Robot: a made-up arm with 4 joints. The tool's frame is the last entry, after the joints. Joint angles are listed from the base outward.
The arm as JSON. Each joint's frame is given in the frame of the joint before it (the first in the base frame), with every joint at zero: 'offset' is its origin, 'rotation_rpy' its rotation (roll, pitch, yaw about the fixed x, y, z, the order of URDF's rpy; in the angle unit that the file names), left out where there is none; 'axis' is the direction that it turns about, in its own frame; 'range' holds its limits. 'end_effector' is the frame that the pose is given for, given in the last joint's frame.
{
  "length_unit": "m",
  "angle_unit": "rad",
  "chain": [
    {
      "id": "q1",
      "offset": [
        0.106,
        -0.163,
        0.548
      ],
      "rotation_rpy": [
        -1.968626,
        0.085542,
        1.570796
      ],
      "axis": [
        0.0,
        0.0,
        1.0
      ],
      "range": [
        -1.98,
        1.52
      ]
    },
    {
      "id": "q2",
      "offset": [
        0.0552,
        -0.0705,
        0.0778
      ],
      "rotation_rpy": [
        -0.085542,
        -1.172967,
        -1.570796
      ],
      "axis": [
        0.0,
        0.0,
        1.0
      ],
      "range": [
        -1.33,
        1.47
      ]
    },
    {
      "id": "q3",
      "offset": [
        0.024,
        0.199,
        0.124
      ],
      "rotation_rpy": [
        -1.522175,
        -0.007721,
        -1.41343
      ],
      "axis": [
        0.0,
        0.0,
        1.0
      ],
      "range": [
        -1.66,
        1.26
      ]
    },
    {
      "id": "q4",
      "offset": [
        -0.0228,
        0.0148,
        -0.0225
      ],
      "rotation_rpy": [
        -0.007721,
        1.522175,
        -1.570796
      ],
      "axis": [
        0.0,
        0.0,
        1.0
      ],
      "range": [
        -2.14,
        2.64
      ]
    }
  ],
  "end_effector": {
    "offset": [
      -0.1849,
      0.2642,
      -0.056
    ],
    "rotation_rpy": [
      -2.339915,
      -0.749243,
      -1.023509
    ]
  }
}
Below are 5 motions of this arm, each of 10 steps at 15 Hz.
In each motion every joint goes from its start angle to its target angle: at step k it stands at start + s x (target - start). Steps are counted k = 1, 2, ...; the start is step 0. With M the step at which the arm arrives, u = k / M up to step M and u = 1 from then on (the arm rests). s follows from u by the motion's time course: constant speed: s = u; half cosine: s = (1 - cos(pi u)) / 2; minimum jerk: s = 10 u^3 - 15 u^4 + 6 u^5.
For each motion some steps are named. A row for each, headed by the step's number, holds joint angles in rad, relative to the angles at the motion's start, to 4 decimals.
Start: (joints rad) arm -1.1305 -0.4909 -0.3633 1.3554
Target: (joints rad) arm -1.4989 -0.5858 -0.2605 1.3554
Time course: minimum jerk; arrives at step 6
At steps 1, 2, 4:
1: -0.0131 -0.0034 0.0036 0.0000
2: -0.0773 -0.0199 0.0216 0.0000
4: -0.2911 -0.0750 0.0812 0.0000

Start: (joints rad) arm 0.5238 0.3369 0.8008 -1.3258
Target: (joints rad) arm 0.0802 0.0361 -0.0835 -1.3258
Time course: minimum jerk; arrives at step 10
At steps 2, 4, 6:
2: -0.0257 -0.0174 -0.0512 0.0000
4: -0.1408 -0.0955 -0.2807 0.0000
6: -0.3028 -0.2053 -0.6036 0.0000

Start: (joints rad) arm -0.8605 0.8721 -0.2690 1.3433
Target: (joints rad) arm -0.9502 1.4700 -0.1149 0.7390
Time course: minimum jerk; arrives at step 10
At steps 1, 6, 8, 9, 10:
1: -0.0008 0.0051 0.0013 -0.0052
6: -0.0612 0.4081 0.1052 -0.4125
8: -0.0845 0.5633 0.1452 -0.5693
9: -0.0889 0.5928 0.1528 -0.5991
10: -0.0897 0.5979 0.1541 -0.6043

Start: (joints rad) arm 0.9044 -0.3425 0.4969 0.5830
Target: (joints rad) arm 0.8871 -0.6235 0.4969 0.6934
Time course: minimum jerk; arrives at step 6
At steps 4, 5, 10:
4: -0.0137 -0.2220 0.0000 0.0872
5: -0.0167 -0.2710 0.0000 0.1065
10: -0.0173 -0.2810 0.0000 0.1104

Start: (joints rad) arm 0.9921 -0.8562 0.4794 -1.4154
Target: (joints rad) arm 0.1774 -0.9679 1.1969 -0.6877
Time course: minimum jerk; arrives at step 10
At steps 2, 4, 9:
2: -0.0472 -0.0065 0.0416 0.0421
4: -0.2586 -0.0355 0.2278 0.2310
9: -0.8077 -0.1107 0.7114 0.7215

